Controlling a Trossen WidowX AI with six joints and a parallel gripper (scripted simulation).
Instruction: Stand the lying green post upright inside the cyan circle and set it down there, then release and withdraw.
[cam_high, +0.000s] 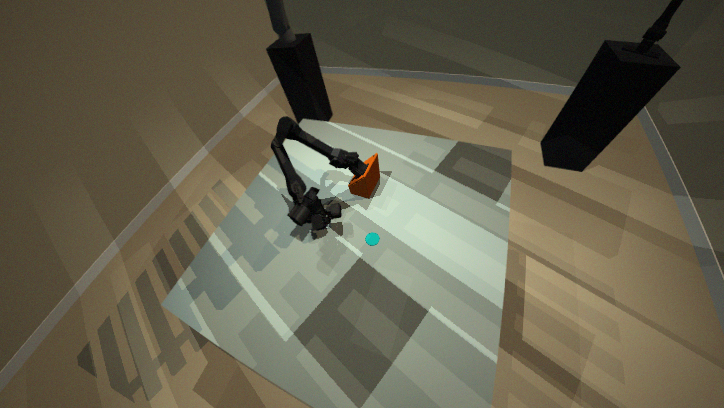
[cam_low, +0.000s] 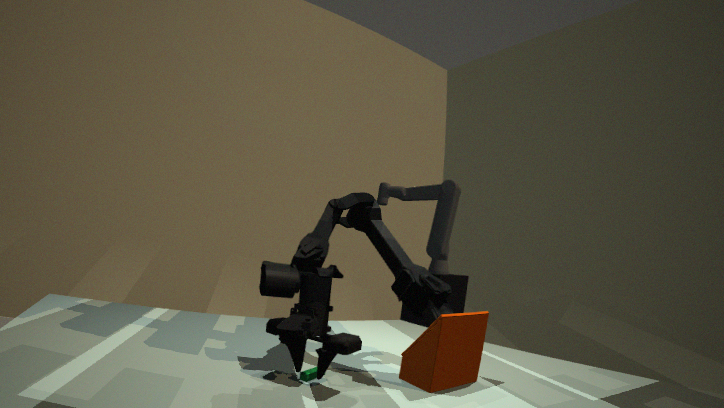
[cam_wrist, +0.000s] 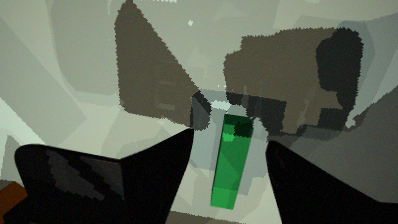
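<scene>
Now: the cyan circle 20 mm ahead of my gripper tip, 230 mm to the left of it and 10 mm below it. From my gripper tip the other things lie so: green post (20 mm behind, 10 mm to the right).
</scene>
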